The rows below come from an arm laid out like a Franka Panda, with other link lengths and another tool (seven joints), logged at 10 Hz.
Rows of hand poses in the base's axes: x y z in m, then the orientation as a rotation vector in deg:
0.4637, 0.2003, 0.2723, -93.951, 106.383, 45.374
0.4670, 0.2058, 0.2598, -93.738, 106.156, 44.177
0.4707, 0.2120, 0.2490, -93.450, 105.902, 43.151
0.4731, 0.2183, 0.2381, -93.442, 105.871, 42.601
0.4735, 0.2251, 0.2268, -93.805, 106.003, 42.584
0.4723, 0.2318, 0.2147, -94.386, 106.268, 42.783
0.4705, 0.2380, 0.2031, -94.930, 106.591, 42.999
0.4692, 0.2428, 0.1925, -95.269, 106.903, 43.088
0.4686, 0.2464, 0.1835, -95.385, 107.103, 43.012
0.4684, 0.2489, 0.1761, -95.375, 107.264, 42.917
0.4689, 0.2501, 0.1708, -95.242, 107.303, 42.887
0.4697, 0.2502, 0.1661, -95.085, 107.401, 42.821
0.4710, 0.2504, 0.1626, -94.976, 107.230, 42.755
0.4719, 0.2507, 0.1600, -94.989, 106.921, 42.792
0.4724, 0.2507, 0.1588, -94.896, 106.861, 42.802
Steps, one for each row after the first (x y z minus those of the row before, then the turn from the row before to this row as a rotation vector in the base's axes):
0.0033, 0.0055, -0.0125, -0.188, -0.915, -0.404
0.0037, 0.0062, -0.0108, -0.078, -0.835, -0.399
0.0024, 0.0063, -0.0109, -0.181, -0.360, -0.148
0.0004, 0.0068, -0.0113, -0.272, 0.127, 0.196
-0.0012, 0.0067, -0.0121, -0.383, 0.376, 0.359
-0.0018, 0.0062, -0.0116, -0.390, 0.417, 0.322
-0.0013, 0.0048, -0.0106, -0.323, 0.299, 0.156
-0.0006, 0.0036, -0.0090, -0.202, 0.093, -0.001
-0.0002, 0.0025, -0.0074, -0.121, 0.037, -0.078
0.0005, 0.0012, -0.0053, 0.036, -0.017, -0.107
0.0008, 0.0001, -0.0047, 0.001, -0.007, -0.149
0.0013, 0.0002, -0.0035, 0.130, -0.163, -0.040
0.0009, 0.0003, -0.0026, 0.183, -0.163, 0.107
0.0005, 0.0000, -0.0012, 0.086, -0.045, -0.041

